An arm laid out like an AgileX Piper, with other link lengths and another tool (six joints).
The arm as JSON. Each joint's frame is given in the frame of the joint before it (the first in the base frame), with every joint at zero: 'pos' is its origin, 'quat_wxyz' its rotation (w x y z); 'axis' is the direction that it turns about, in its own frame. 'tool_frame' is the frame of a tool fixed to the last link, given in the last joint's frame.
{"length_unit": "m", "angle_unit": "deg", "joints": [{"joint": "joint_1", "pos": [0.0, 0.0, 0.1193], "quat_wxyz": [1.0, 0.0, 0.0, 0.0], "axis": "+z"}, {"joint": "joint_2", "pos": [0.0, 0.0, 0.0], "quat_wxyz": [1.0, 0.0, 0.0, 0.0], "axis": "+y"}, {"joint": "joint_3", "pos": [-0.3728, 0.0, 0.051], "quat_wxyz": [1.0, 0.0, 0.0, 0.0], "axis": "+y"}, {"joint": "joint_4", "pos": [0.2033, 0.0, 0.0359], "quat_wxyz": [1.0, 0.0, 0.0, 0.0], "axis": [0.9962, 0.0, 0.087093]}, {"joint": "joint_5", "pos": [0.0, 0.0, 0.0], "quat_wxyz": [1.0, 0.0, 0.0, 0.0], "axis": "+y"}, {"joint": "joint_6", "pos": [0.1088, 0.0, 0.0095], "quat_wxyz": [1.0, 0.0, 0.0, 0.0], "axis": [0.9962, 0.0, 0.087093]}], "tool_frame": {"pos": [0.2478, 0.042, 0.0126], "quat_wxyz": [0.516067, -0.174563, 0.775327, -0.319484]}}
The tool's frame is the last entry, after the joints.
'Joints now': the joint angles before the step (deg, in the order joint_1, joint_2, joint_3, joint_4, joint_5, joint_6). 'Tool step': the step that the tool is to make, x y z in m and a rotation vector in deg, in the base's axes. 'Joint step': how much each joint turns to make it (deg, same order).
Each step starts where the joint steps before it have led.
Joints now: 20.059, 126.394, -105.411, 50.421, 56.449, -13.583
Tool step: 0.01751, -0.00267, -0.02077, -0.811, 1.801, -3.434
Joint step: 0.000, 1.901, -0.001, -0.659, -2.507, 2.665
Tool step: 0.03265, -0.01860, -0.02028, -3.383, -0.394, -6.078
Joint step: 0.000, 0.530, 0.001, -5.087, -4.826, 6.149
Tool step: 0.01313, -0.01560, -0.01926, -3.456, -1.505, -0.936
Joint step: -0.106, 0.692, -0.002, -4.053, -2.030, 1.134
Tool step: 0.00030, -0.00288, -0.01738, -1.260, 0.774, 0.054
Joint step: 0.122, 1.294, 0.004, -1.026, -0.348, 0.269
